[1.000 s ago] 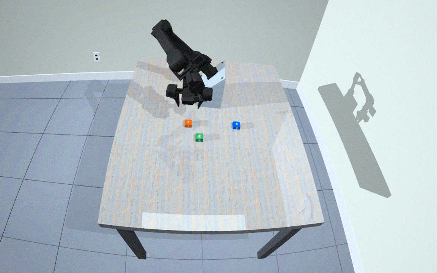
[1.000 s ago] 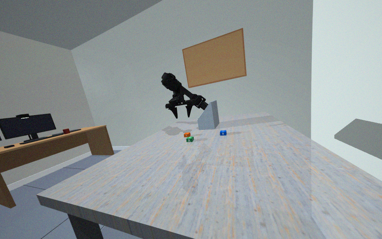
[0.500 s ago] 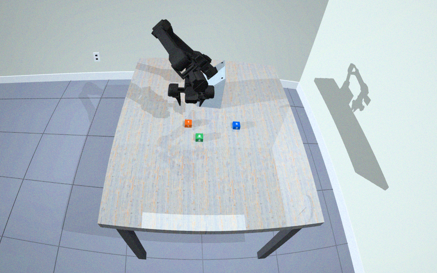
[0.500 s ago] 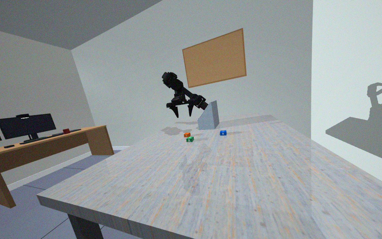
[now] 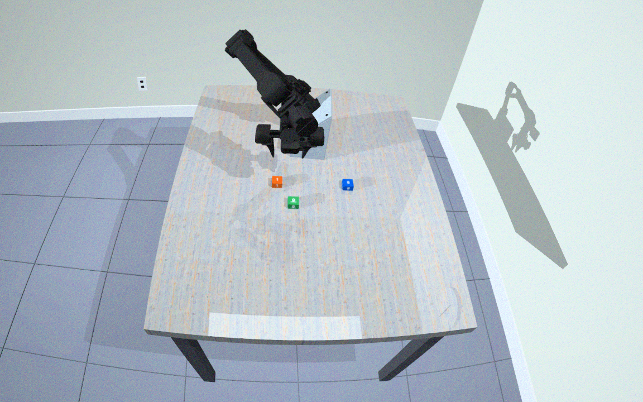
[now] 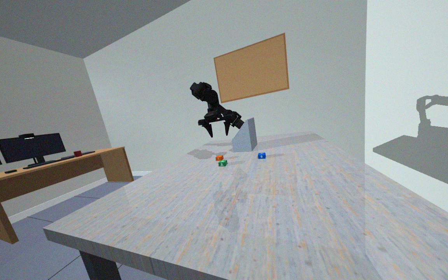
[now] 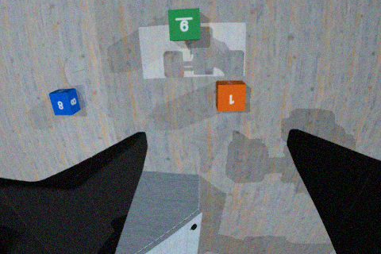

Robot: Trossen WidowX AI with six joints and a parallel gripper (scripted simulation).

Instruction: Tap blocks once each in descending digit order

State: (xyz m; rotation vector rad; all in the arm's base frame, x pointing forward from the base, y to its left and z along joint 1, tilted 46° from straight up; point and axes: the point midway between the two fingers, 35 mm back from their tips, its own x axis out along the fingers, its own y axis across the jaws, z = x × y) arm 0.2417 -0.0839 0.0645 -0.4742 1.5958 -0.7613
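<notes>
Now: gripper tip 12 cm above the green block, 7 cm short of it and 2 cm to the right of it. The rest, counted from my gripper tip: blue block: 20 cm to the left, 12 cm below, 1 cm ahead; then orange block: 12 cm below, 2 cm to the right, 2 cm behind.
</notes>
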